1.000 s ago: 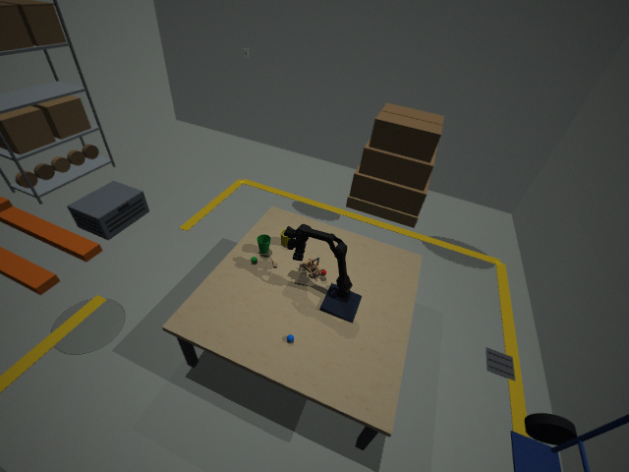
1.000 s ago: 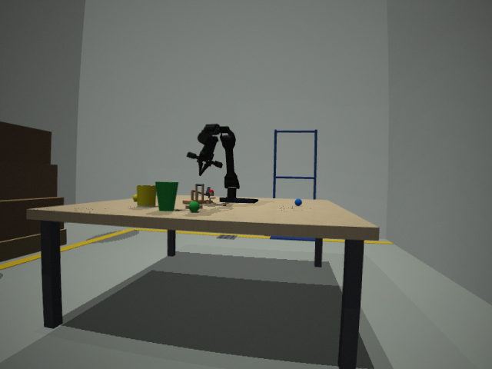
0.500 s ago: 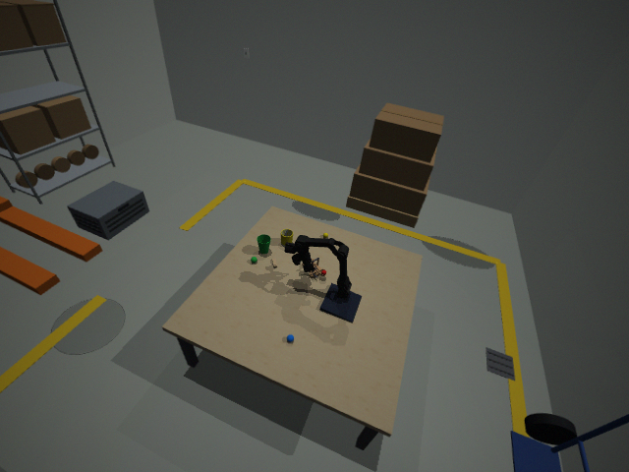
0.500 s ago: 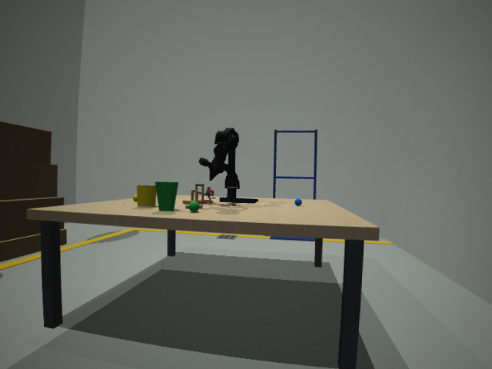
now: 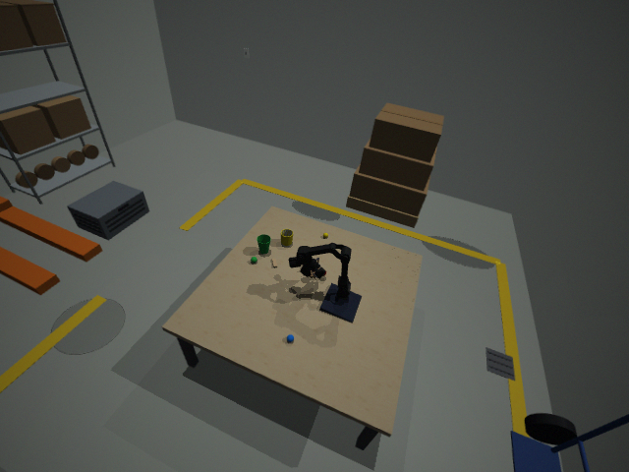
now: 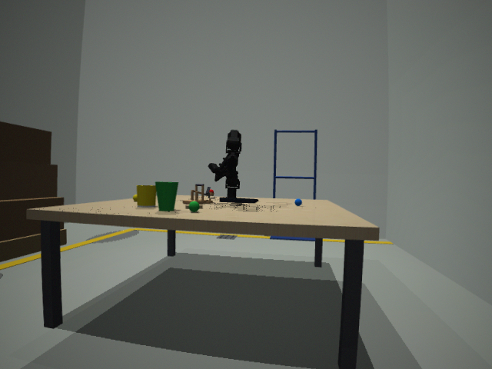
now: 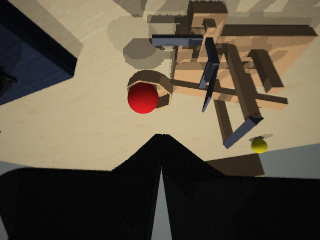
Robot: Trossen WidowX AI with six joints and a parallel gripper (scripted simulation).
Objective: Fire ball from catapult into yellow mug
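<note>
My gripper tip is now 40 mm past the red ball, 30 mm to the left of it and 60 mm above it. Round my gripper tip: yellow mug 310 mm ahead, 270 mm to the right, 100 mm below; wooden catapult 30 mm ahead, 50 mm to the right, 70 mm below; wooden block 310 mm ahead, 40 mm to the right, 120 mm below.
</note>
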